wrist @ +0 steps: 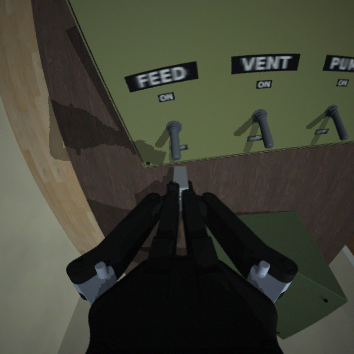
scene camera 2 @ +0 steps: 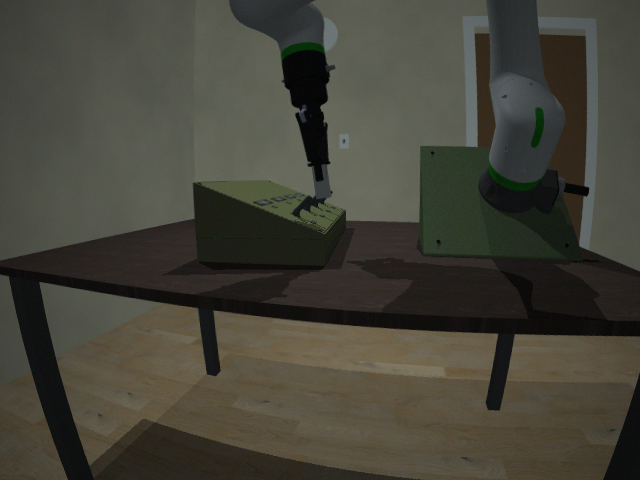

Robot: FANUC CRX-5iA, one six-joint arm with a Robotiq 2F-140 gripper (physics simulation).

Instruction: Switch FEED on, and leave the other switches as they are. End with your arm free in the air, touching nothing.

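Frame: origin at the arm's base, x ahead, y left, z up, level; millimetres.
Seen in the pictures: gripper, between the fingertips: (wrist: 179, 175) (scene camera 2: 323, 198); arm's base, origin of its link: (scene camera 2: 508, 189).
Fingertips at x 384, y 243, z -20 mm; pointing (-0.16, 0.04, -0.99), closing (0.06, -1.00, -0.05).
Note:
Offsets run from my fingertips to a thing's middle. "spot": to the spot under its first point. Level surfaces: height alone.
The FEED switch {dx +41, dy +10, dz -13 mm} (scene camera 2: 302, 206) (wrist: 175, 142) is a grey lever at the left of the row in the wrist view, tilted down, away from its ON label {spot: dx +98, dy +23, dz -17 mm} (wrist: 166, 97) and toward the lower label beside it. The VENT switch {spot: dx +71, dy -104, dz -8 mm} (wrist: 264, 130) and PUMP switch {spot: dx +100, dy -219, dz -10 mm} (wrist: 338, 123) are tilted down in the same way. My gripper (scene camera 2: 323, 194) (wrist: 179, 175) is shut and empty. Its fingertips are close to the FEED lever's tip, on the side toward the panel's lower edge. Whether they touch cannot be told.
The switches sit on the sloped face of a green box {dx +166, dy -145, dz -62 mm} (scene camera 2: 258, 245) (wrist: 200, 30), which stands on the dark table {dz -121 mm} (scene camera 2: 336, 294) (wrist: 210, 180). A green pedestal (scene camera 2: 449, 206) (wrist: 280, 235) stands to the right, with part of the arm (scene camera 2: 522, 113) in front of it.

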